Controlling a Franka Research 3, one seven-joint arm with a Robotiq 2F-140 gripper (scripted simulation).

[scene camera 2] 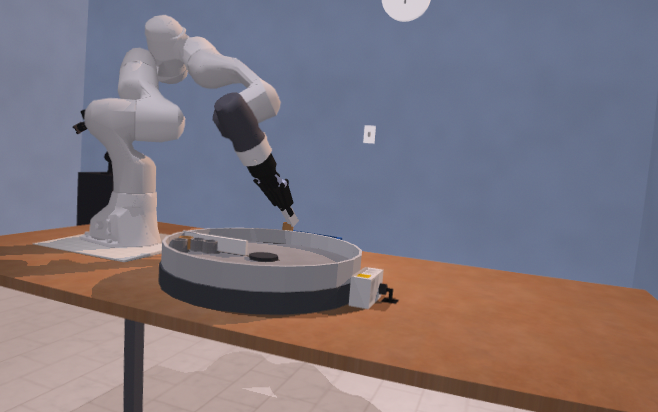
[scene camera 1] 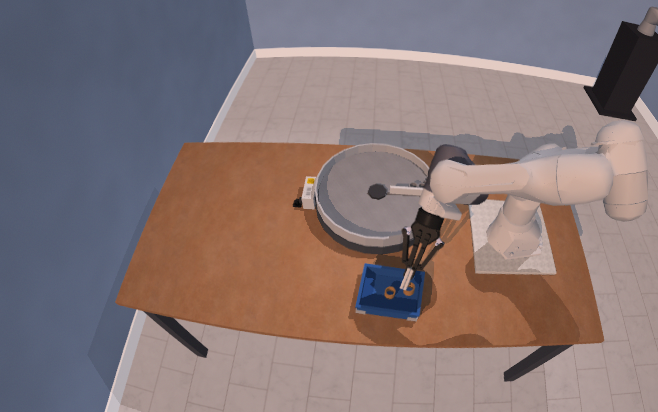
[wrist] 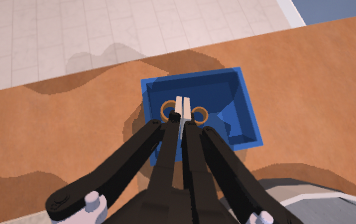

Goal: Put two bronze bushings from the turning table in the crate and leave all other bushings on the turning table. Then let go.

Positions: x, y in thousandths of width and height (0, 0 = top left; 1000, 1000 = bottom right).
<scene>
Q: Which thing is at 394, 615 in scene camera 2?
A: A grey turning table.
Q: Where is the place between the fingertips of the gripper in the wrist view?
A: At 510, 471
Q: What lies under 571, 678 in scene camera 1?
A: A blue crate.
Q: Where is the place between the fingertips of the gripper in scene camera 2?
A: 448, 542
</scene>
